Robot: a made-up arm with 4 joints.
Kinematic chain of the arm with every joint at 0, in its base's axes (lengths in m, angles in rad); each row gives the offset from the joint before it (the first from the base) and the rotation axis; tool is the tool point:
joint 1: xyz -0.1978 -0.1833 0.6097 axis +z
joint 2: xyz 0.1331 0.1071 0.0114 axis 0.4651 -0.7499 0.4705
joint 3: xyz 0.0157 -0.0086 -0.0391 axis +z
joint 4: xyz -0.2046 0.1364 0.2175 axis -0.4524 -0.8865 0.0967
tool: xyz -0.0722 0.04 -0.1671
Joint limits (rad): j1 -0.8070..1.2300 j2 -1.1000..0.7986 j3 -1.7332..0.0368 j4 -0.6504..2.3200
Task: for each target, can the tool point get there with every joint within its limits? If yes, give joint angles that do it. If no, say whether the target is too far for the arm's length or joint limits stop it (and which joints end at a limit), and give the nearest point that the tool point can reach.
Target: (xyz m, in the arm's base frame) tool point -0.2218 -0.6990 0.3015
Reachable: no: joint limits stop it (at a limit: joint 1, joint 2, joint 3, joint 4) | nearest point -0.4356 -0.3742 0.5338 | short by 0.453 m
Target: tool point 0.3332 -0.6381 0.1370
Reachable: no: too far | nearest point 0.2367 -0.3795 0.3347 | short by 0.339 m
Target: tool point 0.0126 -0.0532 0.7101
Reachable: yes | joints -0.3279 -0.1963 -0.4698 1.5940
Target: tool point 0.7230 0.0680 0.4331
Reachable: no: too far | nearest point 0.3679 -0.0289 0.5251 | short by 0.379 m
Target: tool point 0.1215 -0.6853 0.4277
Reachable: no: joint limits stop it (at a limit: joint 1, joint 2, joint 3, joint 4) | nearest point 0.2367 -0.3795 0.3347 | short by 0.340 m
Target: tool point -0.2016 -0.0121 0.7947
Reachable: yes | joints 0.5839 0.3200 -0.3207 1.9960
